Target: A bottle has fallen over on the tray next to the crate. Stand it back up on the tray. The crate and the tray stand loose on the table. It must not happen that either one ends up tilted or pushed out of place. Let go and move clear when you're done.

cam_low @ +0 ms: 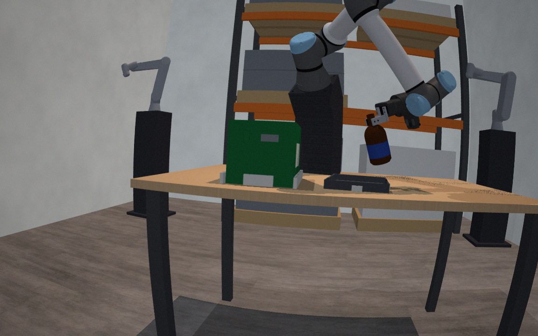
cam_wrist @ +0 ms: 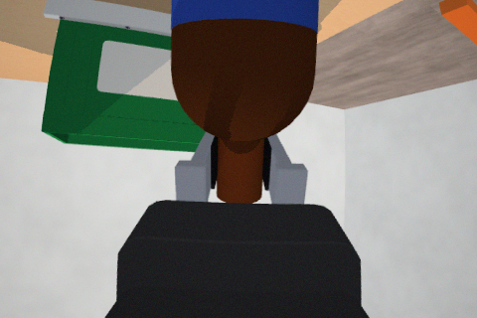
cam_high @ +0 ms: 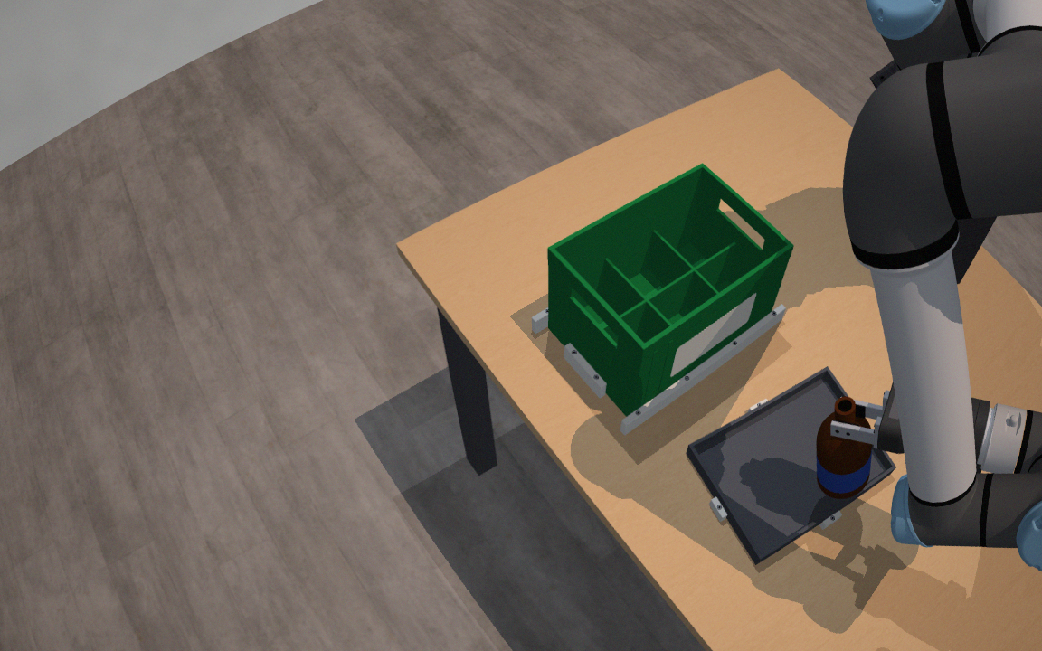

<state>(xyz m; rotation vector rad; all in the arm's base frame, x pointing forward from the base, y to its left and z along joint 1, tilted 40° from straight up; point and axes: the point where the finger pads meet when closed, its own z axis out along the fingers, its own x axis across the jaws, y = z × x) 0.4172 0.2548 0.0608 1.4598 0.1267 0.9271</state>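
Now: the brown bottle 50 mm below my hand, 10 mm to the left of it and 10 mm behind it. Round my hand: green crate 320 mm to the right, 120 mm below, 20 mm ahead; then dark grey tray 190 mm below, 40 mm to the right, 10 mm behind.
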